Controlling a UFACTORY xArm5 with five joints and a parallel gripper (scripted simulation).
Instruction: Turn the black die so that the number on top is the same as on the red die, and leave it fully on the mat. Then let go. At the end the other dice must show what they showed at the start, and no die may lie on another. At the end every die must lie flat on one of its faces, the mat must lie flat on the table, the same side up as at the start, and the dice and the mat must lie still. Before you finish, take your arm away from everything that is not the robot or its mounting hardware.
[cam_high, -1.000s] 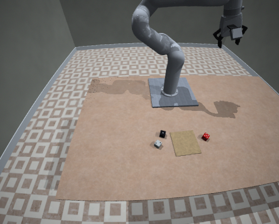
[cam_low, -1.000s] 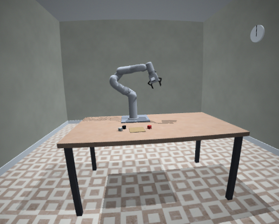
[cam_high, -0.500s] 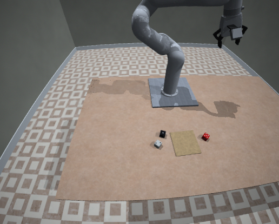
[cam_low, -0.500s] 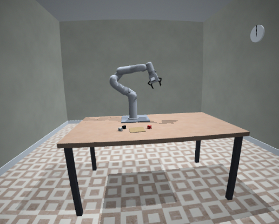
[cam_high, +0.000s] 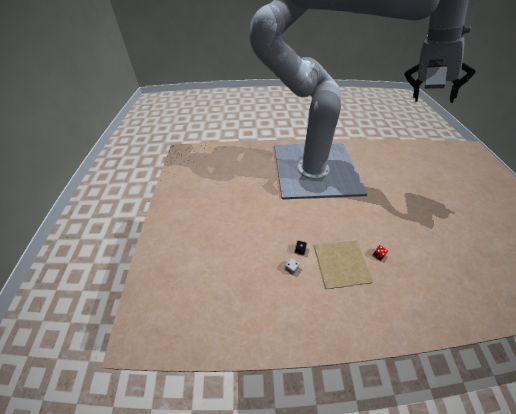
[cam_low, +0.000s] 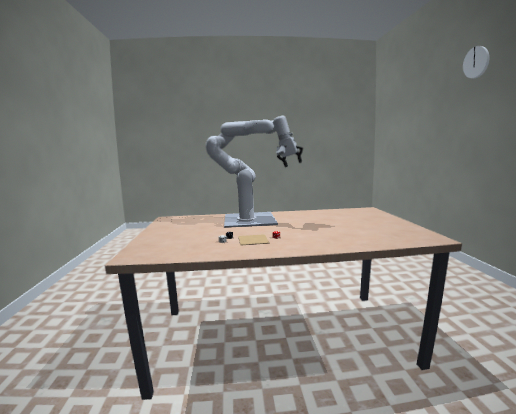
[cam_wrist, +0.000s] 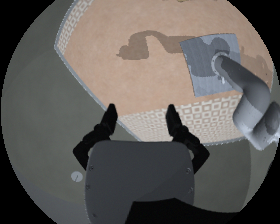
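The grey die is 310 mm ahead of my hand, 430 mm to the right of it and 350 mm below it. Round my hand: red die (290 mm ahead, 160 mm to the right, 350 mm below); then tan mat (310 mm ahead, 280 mm to the right, 360 mm below); then black die (250 mm ahead, 400 mm to the right, 350 mm below).
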